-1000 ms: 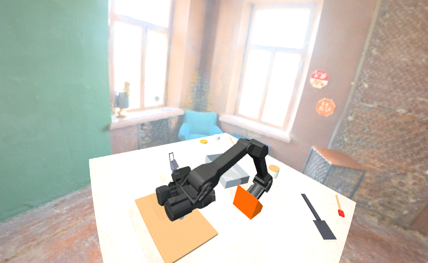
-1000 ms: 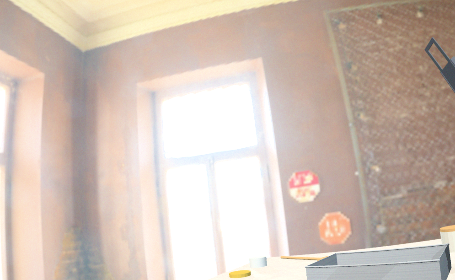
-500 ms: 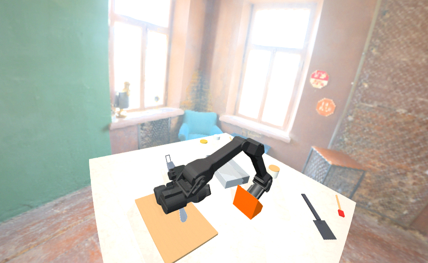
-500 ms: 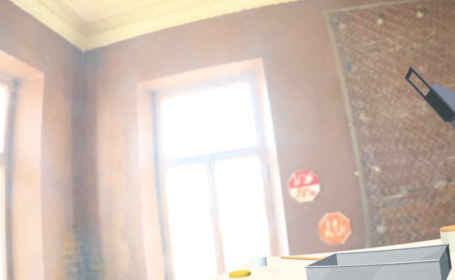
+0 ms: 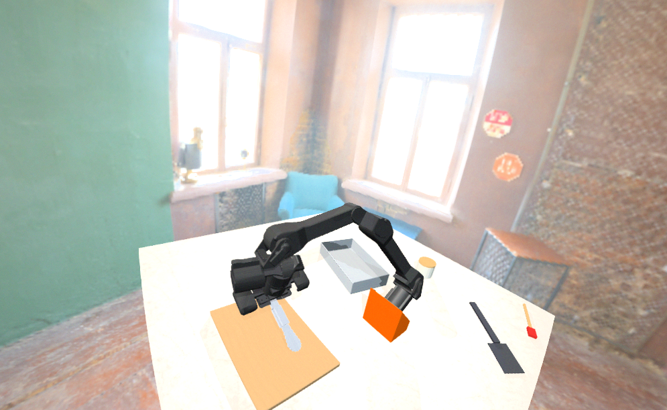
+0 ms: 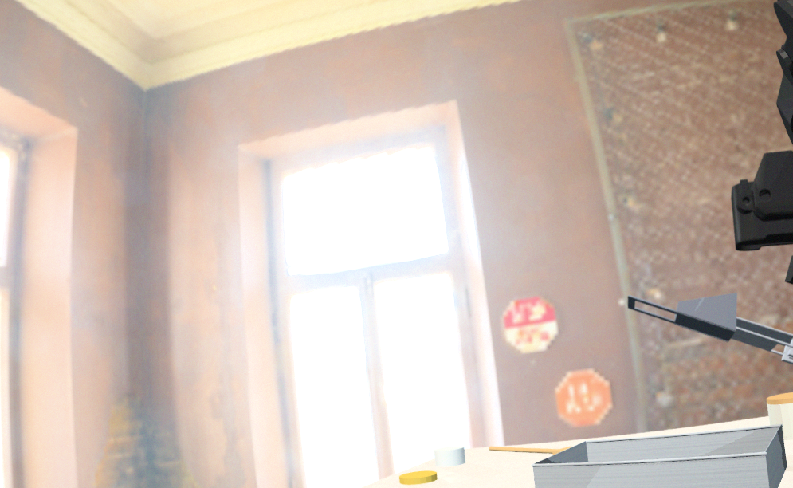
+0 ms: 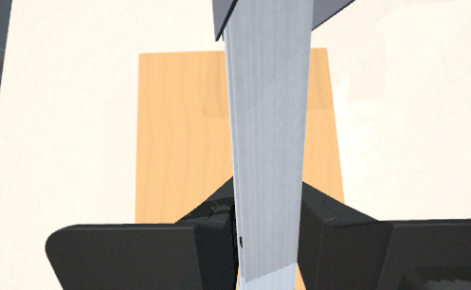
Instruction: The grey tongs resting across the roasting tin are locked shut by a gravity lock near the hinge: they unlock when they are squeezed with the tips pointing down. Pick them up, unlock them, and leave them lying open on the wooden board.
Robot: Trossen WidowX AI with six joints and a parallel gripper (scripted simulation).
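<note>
My gripper tip is now 13 cm above the wooden board, 2 cm past it and 1 cm to the right of it. The rest, counted from my gripper tip: dark spatula (60 cm to the right, 48 cm behind, 14 cm below); grey roasting tin (47 cm to the right, 12 cm ahead, 11 cm below); lidded jar (73 cm to the right, 10 cm below, 10 cm behind).
</note>
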